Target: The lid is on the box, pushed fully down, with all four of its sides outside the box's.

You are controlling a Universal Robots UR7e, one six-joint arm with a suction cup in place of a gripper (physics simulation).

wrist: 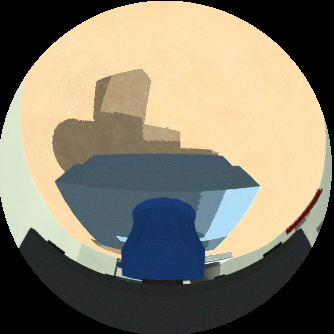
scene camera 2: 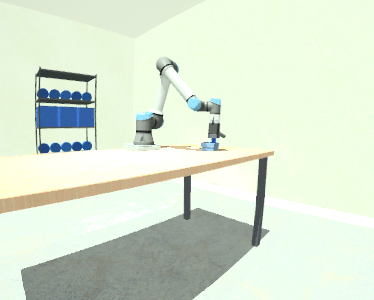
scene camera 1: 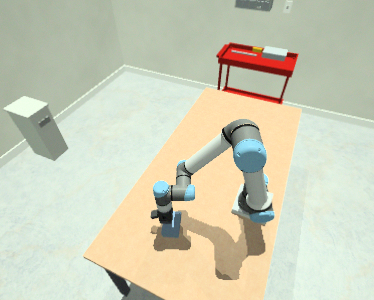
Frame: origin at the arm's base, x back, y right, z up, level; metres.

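Seen in the pictures: end effector, tool point: [wrist: 163,203] [scene camera 2: 213,144]; arm's base, origin of the base link: [scene camera 2: 143,144].
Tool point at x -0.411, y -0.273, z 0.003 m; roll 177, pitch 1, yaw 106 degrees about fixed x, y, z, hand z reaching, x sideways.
Note:
Pixels of each thing's top centre, then the offset from my tool point to it. Level surfaces: height alone.
- blue-grey lid, middle of its top: [wrist: 149,240] [scene camera 1: 171,221] [scene camera 2: 210,142] dx +0.026, dy -0.004, dz +0.016 m
- blue-grey box, middle of its top: [wrist: 150,232] [scene camera 2: 210,143] dx +0.026, dy -0.003, dz +0.009 m
- wooden table, its level: dz -0.039 m
The blue-grey lid [scene camera 1: 176,218] [scene camera 2: 210,144] [wrist: 100,210] lies over the blue-grey box [scene camera 1: 171,232] [scene camera 2: 210,148] [wrist: 157,159], which stands on the table. The lid looks wider than the box's lower part at both ends of the near side in the wrist view. A thin light-blue sliver shows near the lid's far edge there; I cannot tell what it is. The far sides are hidden by the suction cup, and whether the lid is fully down cannot be told. My gripper's blue suction cup [scene camera 2: 213,140] [wrist: 164,205] touches the lid's top and is shut on the lid.
The wooden table [scene camera 1: 200,125] [scene camera 2: 100,170] bears the arm's base [scene camera 1: 239,205] [scene camera 2: 142,147] on the box's far side in scene camera 2. A red cart [scene camera 1: 255,64] stands beyond the table, a grey cabinet [scene camera 1: 42,132] on the floor, and a shelf rack [scene camera 2: 67,75] by the wall.

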